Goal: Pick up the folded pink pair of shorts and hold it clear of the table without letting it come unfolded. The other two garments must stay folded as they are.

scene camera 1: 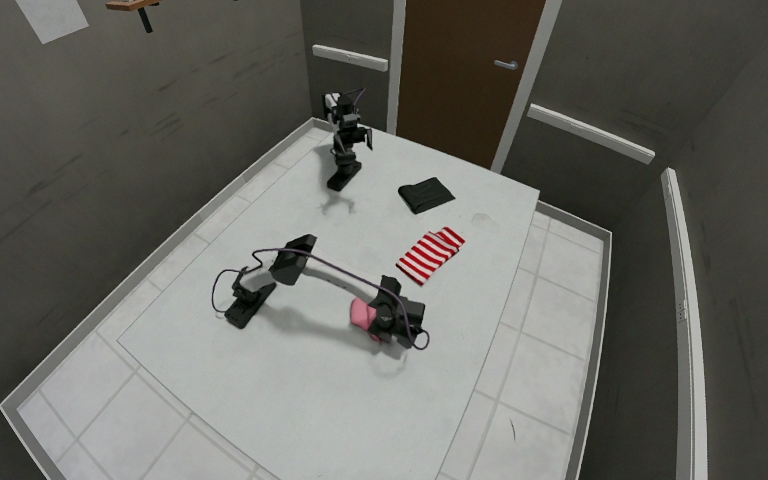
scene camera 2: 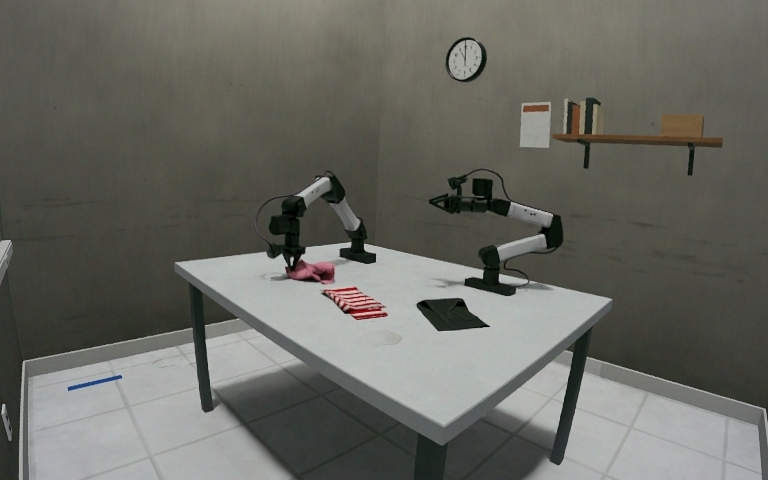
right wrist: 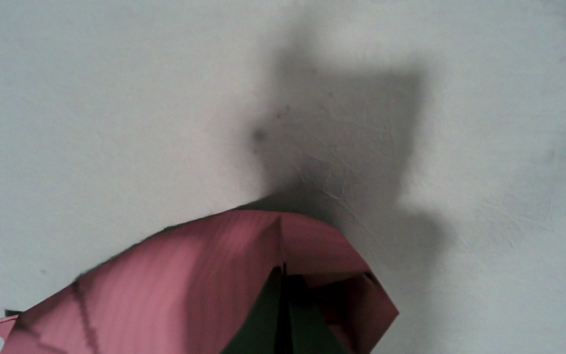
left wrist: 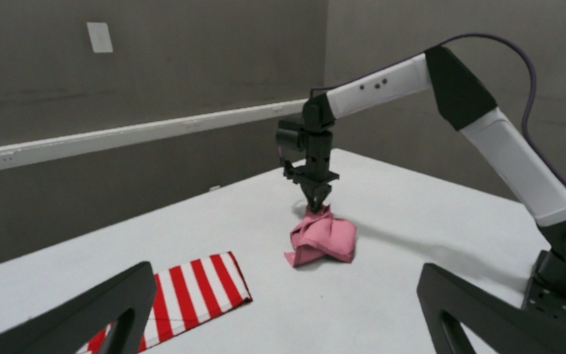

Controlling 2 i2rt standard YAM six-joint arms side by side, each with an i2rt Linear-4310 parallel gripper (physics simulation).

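Observation:
The pink shorts (scene camera 1: 361,313) (scene camera 2: 322,272) (left wrist: 336,236) (right wrist: 210,270) are bunched and crumpled low at the table surface, with a corner sticking out in the left wrist view. My right gripper (scene camera 2: 290,267) (left wrist: 313,212) (right wrist: 285,280) points down and is shut on their raised edge. I cannot tell how their layers lie beneath. My left gripper (scene camera 2: 431,201) (left wrist: 286,275) is open and empty, high above the table's far side. The red-and-white striped garment (scene camera 1: 430,255) (scene camera 2: 356,302) (left wrist: 200,285) and the black garment (scene camera 1: 425,195) (scene camera 2: 453,316) lie flat and folded.
The white table (scene camera 1: 339,407) (scene camera 2: 481,367) carries both arm bases. The striped garment lies between the pink shorts and the black garment. The brown door (scene camera 1: 464,73) is beyond the table in scene camera 1. A wall shelf (scene camera 2: 634,139) hangs behind the left arm.

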